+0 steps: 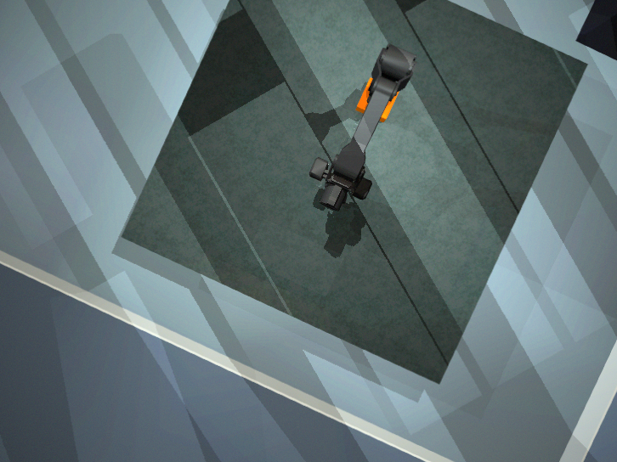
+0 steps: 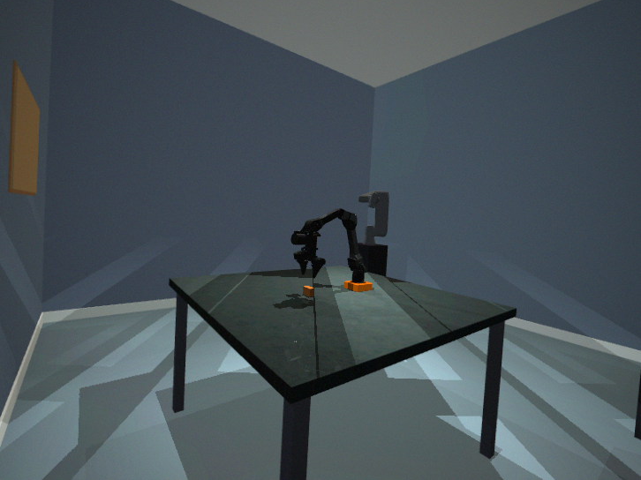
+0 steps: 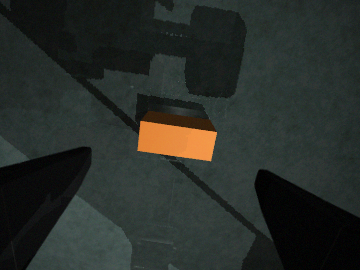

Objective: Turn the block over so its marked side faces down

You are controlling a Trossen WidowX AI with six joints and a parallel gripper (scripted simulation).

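My gripper tip is 10 mm past the block and 70 mm above it.
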